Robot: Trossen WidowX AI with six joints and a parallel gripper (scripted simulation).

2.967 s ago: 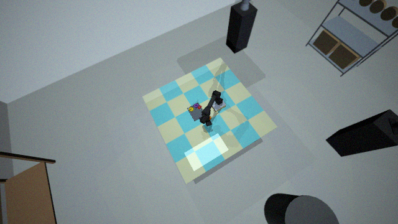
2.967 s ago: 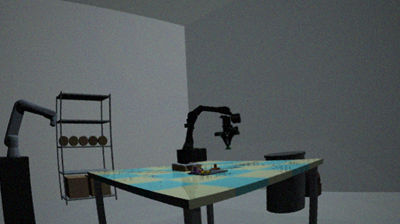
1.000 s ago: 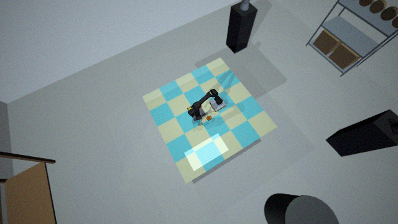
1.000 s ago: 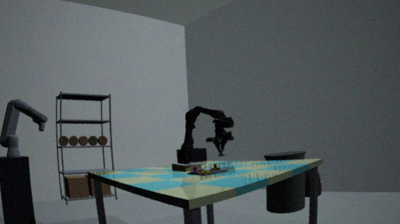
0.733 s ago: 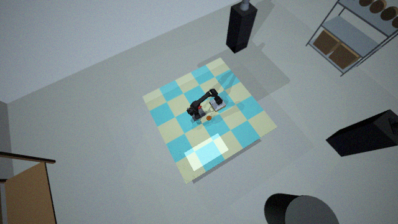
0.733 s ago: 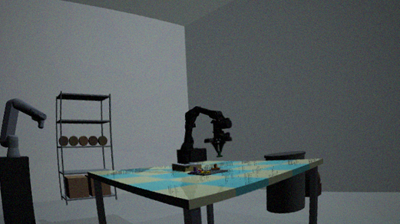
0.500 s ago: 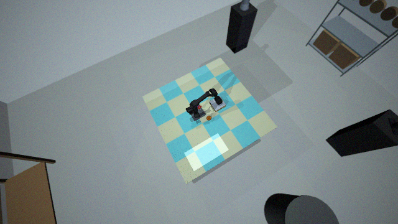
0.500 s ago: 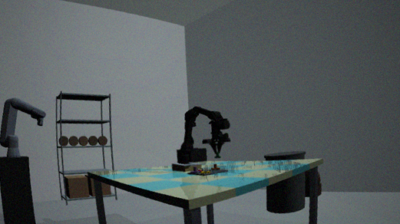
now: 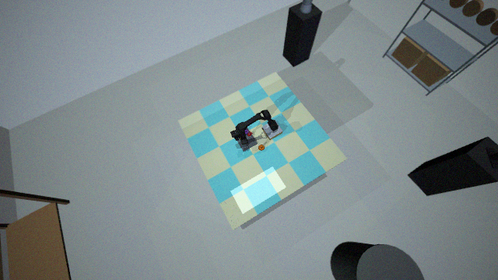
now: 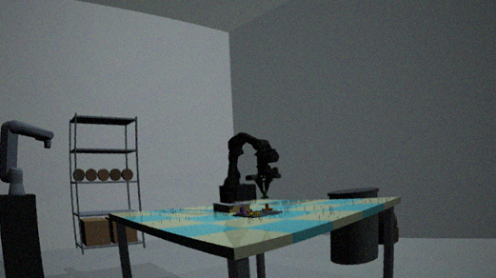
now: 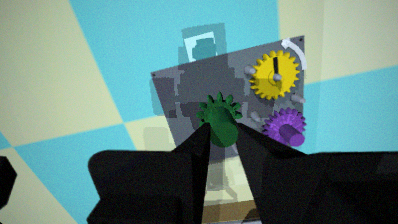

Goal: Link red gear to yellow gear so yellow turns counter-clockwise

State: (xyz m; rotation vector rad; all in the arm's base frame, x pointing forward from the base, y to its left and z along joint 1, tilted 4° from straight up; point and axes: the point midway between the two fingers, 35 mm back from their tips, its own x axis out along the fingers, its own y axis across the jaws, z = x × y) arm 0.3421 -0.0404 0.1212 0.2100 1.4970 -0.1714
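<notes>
Right now the purple gear is 8 cm behind my gripper tip, 9 cm to the right of it and 9 cm below it. From my gripper tip the other things lie so: red gear (10 cm behind, 5 cm to the right, 10 cm below); green gear (1 cm below); white arrow (3 cm ahead, 12 cm to the right, 11 cm below).
</notes>
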